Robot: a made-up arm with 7 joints.
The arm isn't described. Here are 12 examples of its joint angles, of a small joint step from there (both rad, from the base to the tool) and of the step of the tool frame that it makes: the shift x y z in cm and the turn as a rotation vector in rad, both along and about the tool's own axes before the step.
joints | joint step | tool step
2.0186 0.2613 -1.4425 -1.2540 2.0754 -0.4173 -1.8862 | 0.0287 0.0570 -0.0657 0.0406 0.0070 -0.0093 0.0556 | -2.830 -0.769 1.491 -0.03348 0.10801 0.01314
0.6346 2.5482 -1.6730 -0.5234 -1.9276 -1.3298 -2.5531 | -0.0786 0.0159 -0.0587 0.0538 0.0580 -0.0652 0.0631 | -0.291 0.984 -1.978 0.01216 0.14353 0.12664
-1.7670 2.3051 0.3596 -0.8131 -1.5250 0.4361 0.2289 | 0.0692 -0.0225 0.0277 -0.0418 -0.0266 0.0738 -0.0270 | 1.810 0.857 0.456 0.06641 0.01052 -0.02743
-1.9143 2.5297 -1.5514 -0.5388 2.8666 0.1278 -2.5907 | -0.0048 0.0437 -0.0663 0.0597 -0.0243 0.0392 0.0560 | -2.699 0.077 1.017 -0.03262 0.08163 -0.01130
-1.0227 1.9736 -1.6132 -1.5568 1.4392 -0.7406 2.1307 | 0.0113 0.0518 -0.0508 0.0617 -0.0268 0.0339 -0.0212 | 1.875 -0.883 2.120 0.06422 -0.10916 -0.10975
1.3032 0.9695 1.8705 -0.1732 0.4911 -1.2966 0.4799 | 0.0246 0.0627 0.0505 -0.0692 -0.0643 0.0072 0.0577 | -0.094 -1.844 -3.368 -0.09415 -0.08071 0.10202
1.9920 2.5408 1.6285 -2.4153 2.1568 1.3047 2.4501 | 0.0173 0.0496 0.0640 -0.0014 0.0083 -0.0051 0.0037 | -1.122 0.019 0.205 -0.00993 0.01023 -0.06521
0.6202 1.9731 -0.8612 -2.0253 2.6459 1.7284 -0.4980 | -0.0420 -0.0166 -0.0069 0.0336 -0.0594 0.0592 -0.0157 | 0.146 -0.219 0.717 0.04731 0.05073 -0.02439
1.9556 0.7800 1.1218 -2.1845 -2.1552 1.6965 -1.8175 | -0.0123 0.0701 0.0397 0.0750 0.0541 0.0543 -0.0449 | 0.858 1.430 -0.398 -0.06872 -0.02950 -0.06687
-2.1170 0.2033 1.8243 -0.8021 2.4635 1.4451 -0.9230 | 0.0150 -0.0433 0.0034 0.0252 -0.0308 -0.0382 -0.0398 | -0.538 -0.111 2.021 0.10962 -0.02086 -0.02282
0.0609 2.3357 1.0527 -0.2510 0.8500 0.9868 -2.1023 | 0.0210 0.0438 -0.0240 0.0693 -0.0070 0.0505 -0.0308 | -0.169 0.222 0.376 -0.08473 0.01473 -0.03852
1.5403 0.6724 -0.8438 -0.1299 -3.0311 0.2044 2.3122 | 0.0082 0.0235 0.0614 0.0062 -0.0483 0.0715 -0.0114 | -1.046 -0.242 0.277 0.04761 -0.01379 -0.00786
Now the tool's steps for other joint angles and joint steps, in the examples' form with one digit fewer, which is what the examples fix.
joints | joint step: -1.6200 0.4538 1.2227 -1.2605 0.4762 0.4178 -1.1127 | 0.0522 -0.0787 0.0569 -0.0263 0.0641 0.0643 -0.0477
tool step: -2.78 -0.36 1.32 -0.0629 0.0842 0.0387
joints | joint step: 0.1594 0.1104 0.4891 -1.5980 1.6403 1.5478 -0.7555 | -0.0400 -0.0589 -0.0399 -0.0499 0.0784 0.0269 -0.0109
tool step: 0.81 -0.67 -2.53 -0.1646 -0.0467 -0.0617
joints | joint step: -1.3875 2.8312 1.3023 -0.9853 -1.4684 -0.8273 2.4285 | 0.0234 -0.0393 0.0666 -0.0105 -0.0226 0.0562 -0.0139
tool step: -0.82 0.41 0.45 0.0529 -0.0691 0.0208
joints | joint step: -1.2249 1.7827 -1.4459 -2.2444 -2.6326 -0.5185 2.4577 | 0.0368 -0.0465 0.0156 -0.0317 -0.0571 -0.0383 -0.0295
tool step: 1.37 -0.07 -0.40 0.0021 -0.0324 -0.0813
